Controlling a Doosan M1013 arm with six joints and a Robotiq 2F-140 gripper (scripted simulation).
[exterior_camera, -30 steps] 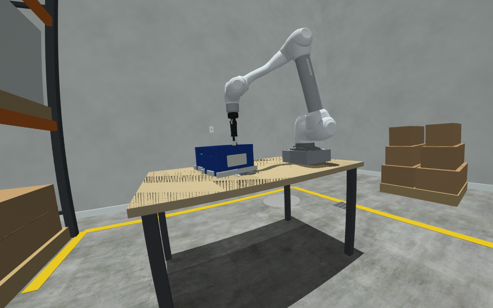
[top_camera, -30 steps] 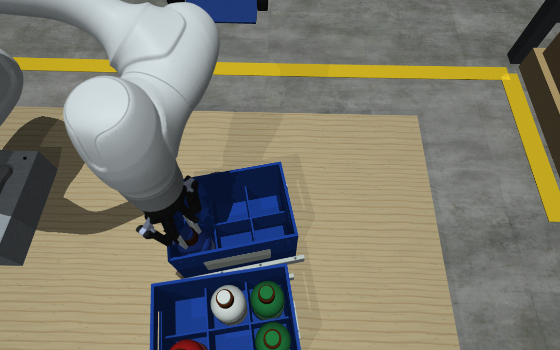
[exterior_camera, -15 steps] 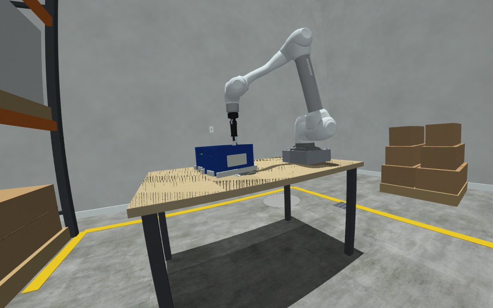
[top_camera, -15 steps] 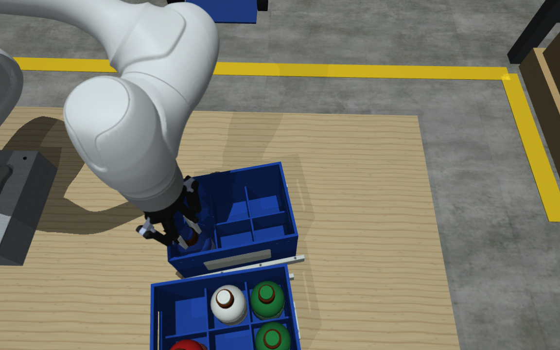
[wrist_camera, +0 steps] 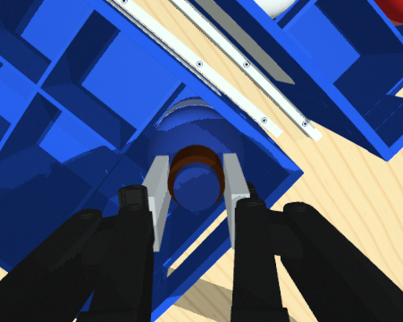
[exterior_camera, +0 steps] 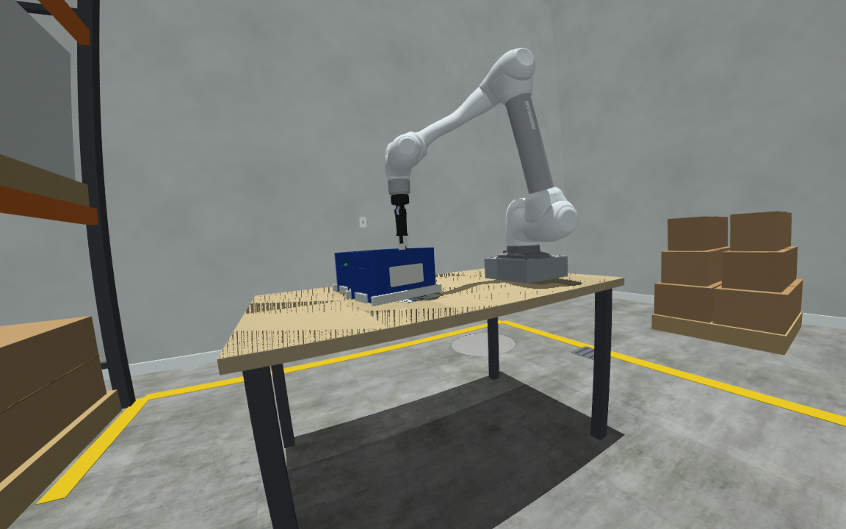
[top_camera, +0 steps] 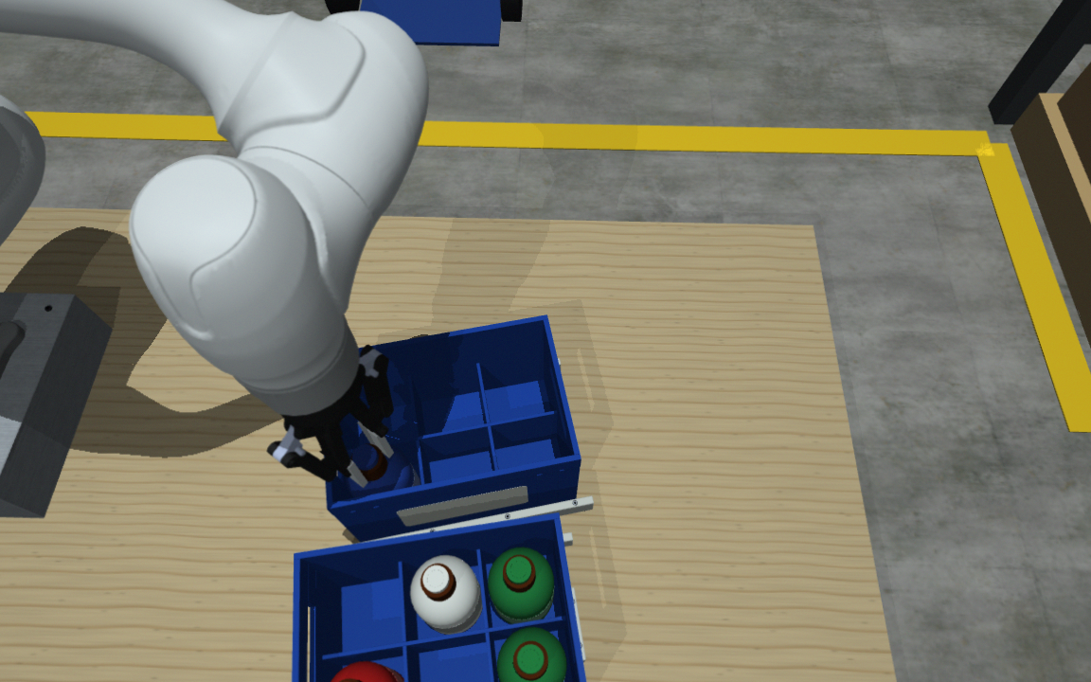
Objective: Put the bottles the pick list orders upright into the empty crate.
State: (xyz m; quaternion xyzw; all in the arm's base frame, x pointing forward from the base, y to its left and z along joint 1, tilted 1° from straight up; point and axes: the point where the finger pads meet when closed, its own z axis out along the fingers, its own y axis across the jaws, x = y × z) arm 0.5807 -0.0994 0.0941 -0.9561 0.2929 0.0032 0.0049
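Now: the blue bottle 80 mm below my hand. From my hand the other things lie so: pick list: 190 mm to the left, 190 mm below, 30 mm ahead; white bottle: 120 mm to the right, 110 mm below, 90 mm ahead; red bottle: 230 mm to the right, 110 mm below, 10 mm ahead.
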